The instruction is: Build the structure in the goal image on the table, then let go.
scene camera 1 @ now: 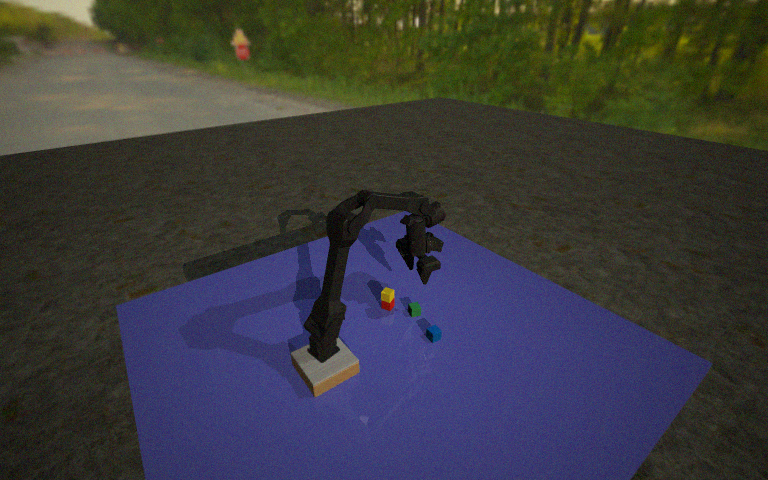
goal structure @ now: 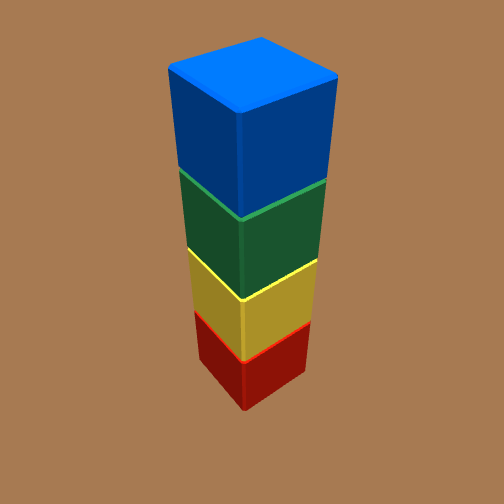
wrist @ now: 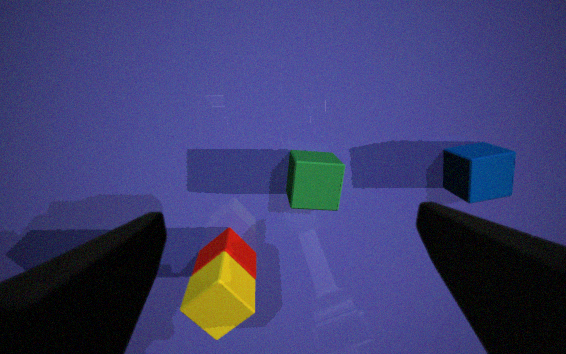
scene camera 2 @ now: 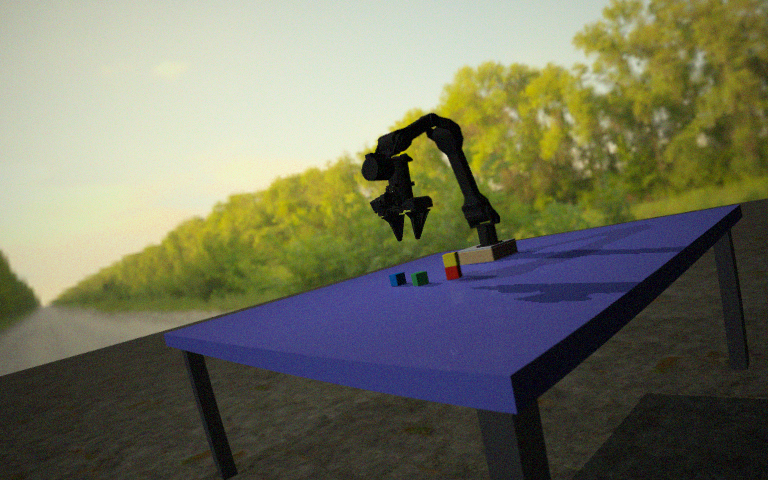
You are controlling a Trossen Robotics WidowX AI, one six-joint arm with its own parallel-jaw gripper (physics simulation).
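A yellow cube point(scene camera 1: 387, 294) point(scene camera 2: 450, 259) point(wrist: 218, 295) sits on top of a red cube point(scene camera 1: 387, 305) point(scene camera 2: 452, 272) point(wrist: 243, 253). A green cube point(scene camera 1: 414, 309) point(scene camera 2: 419, 278) point(wrist: 316, 185) lies apart from this stack on the table point(scene camera 1: 538, 362) point(scene camera 2: 339, 333) point(wrist: 320, 60). A blue cube point(scene camera 1: 433, 333) point(scene camera 2: 397, 279) point(wrist: 480, 172) lies on the far side of the green cube from the stack. My gripper point(scene camera 1: 417, 275) point(scene camera 2: 410, 240) point(wrist: 293, 219) is open and empty, pointing down, well above the table and the cubes. In the wrist view the stack shows between the fingers, nearer the left one.
The arm stands on a wooden base block point(scene camera 1: 335, 376) point(scene camera 2: 478, 255), close to the stack. The table's edges show in both scene views. Shadows of the arm fall on the table around the stack.
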